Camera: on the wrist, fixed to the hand. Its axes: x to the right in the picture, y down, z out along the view.
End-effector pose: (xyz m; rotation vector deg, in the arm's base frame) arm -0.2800 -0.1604 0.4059 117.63 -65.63 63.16
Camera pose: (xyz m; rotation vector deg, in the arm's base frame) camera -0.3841 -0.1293 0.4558 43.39 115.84 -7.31
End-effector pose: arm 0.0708 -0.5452 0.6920 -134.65 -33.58 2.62
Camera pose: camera 0.1170 -0.6541 0.7093 40.03 -132.17 -94.92
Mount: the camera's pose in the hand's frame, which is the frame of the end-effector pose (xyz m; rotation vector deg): -0.0025 0.0780 -0.0905 -7.23 -45.75 172.76
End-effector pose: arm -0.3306 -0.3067 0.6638 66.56 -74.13 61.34
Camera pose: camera -0.3961 -0.2068 0.6681 57.59 85.02 -49.36
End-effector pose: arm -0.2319 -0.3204 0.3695 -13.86 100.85 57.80
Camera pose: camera -0.3384 -0.3379 0.4208 -126.18 7.25 -89.47
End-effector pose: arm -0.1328 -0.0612 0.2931 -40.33 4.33 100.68
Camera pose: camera -0.1649 -0.1243 0.1968 -24.93 -14.14 -82.14
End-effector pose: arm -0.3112 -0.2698 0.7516 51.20 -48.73 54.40
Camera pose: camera -0.3655 -0.1648 0.7341 39.80 82.52 -79.86
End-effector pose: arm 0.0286 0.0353 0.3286 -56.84 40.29 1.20
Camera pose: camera -0.0469 0.0103 0.2394 49.08 42.04 160.07
